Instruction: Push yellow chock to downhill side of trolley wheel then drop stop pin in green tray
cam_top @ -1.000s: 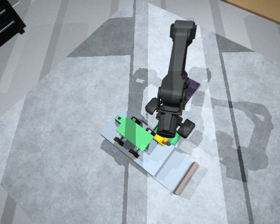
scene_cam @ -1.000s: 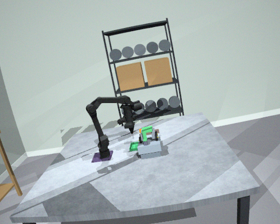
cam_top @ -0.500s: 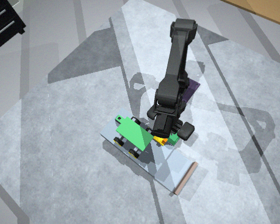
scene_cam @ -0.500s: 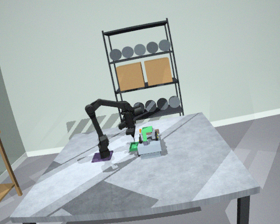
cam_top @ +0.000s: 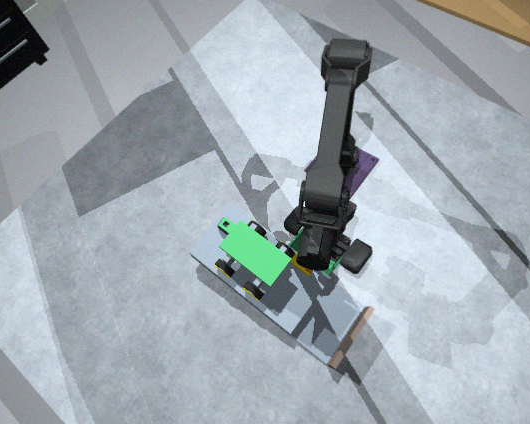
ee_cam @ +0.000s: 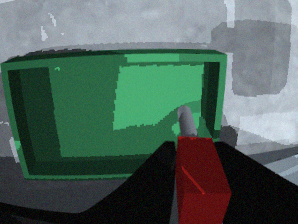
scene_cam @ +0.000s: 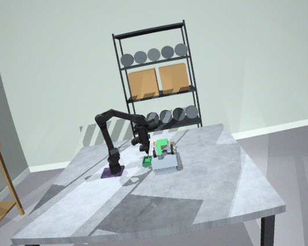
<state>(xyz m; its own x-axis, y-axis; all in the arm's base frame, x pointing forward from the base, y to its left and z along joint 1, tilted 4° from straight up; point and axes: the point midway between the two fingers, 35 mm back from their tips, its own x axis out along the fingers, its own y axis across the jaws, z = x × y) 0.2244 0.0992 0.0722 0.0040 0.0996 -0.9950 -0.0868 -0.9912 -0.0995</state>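
The green tray is 30 mm to the right of my gripper tip and 60 mm below it. The rest, counted from my gripper tip: stop pin: right at my gripper tip; grey ramp: 110 mm ahead, 120 mm to the right, 10 mm below; yellow chock: 60 mm ahead, 30 mm to the right, 30 mm above.
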